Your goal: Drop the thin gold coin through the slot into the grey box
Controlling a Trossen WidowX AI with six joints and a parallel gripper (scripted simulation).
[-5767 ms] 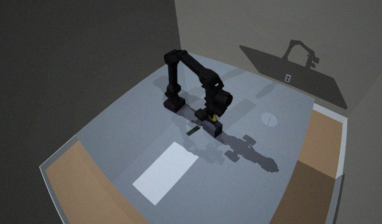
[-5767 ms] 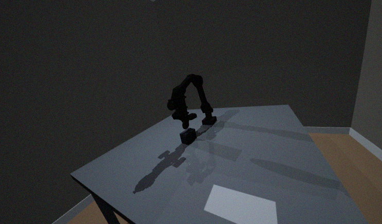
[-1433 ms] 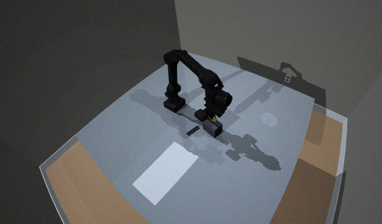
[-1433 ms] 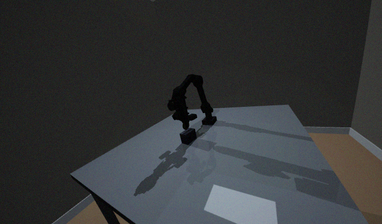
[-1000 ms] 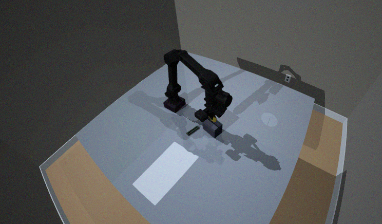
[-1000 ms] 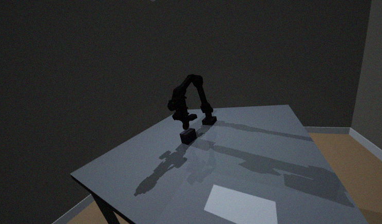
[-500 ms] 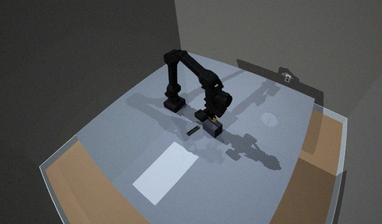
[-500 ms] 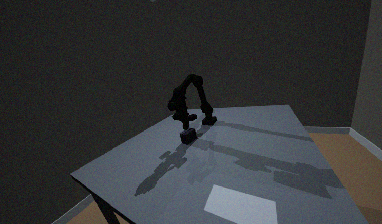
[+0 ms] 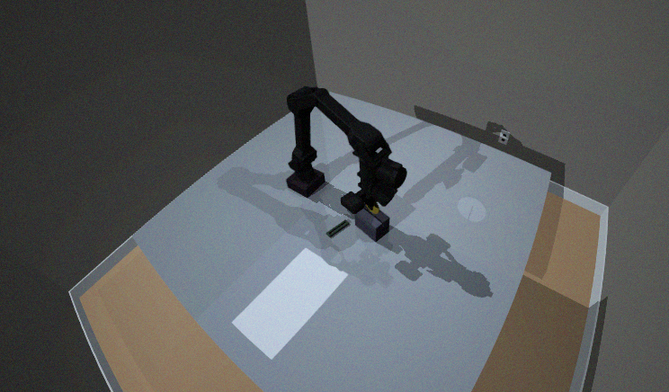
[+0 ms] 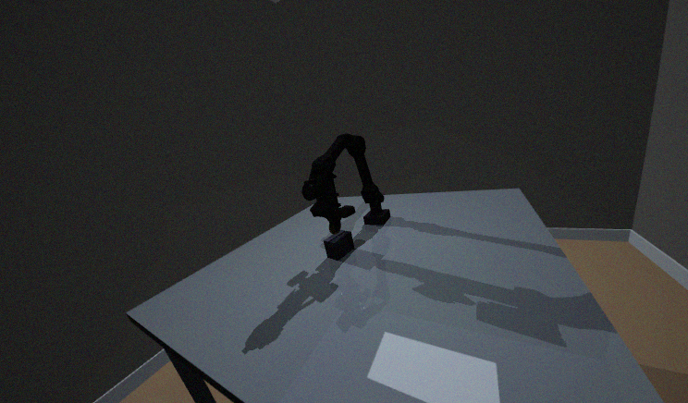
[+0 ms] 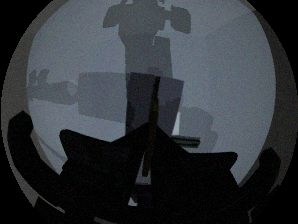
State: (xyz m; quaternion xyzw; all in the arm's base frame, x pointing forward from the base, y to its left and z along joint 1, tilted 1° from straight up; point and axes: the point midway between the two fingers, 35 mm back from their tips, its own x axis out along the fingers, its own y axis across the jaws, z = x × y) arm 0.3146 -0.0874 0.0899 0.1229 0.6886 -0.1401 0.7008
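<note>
Now: gripper tip 2 cm below the gold coin.
</note>
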